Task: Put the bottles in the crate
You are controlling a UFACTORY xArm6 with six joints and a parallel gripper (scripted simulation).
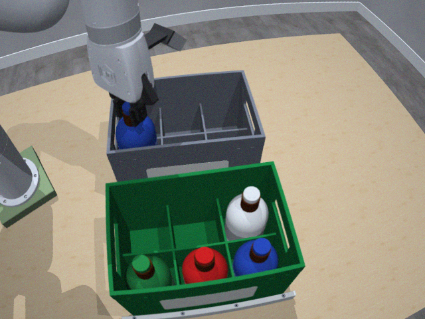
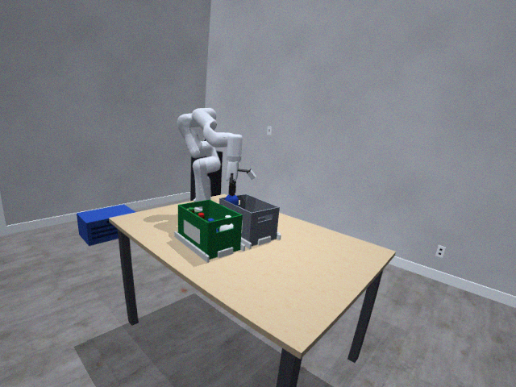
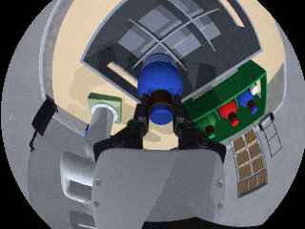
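Now: hand 150 mm above the grey crate, 90 mm short of it and 30 mm to the right of it. Round my hand: green crate: 210 mm to the right, 150 mm below, 50 mm ahead; white-label bottle: 170 mm to the right, 150 mm ahead, 140 mm below; green bottle: 240 mm to the right, 140 mm below, 40 mm behind.
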